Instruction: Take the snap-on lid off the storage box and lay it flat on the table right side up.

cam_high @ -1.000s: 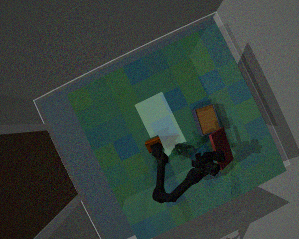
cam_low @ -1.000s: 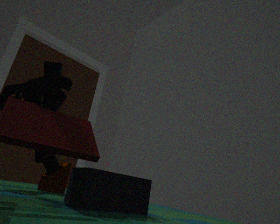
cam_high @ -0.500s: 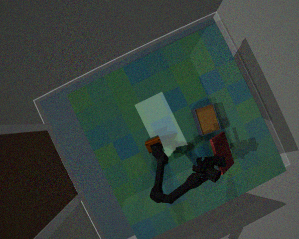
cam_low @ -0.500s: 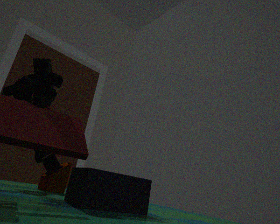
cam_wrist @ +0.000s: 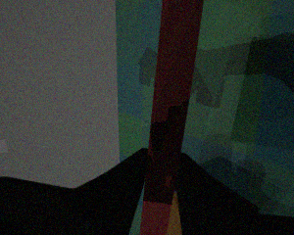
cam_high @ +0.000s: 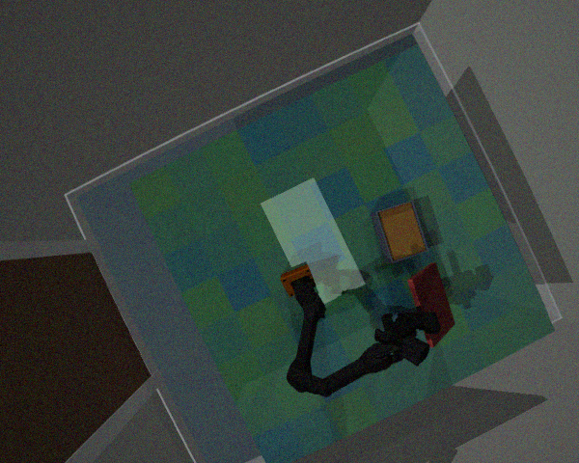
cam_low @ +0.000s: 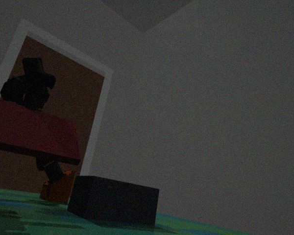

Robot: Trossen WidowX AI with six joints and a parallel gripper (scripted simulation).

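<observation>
My gripper tip is now 6 cm short of the red lid and 5 cm above it. The rest, counted from my gripper tip: grey storage box (26 cm to the left, 18 cm below, 8 cm ahead).
</observation>
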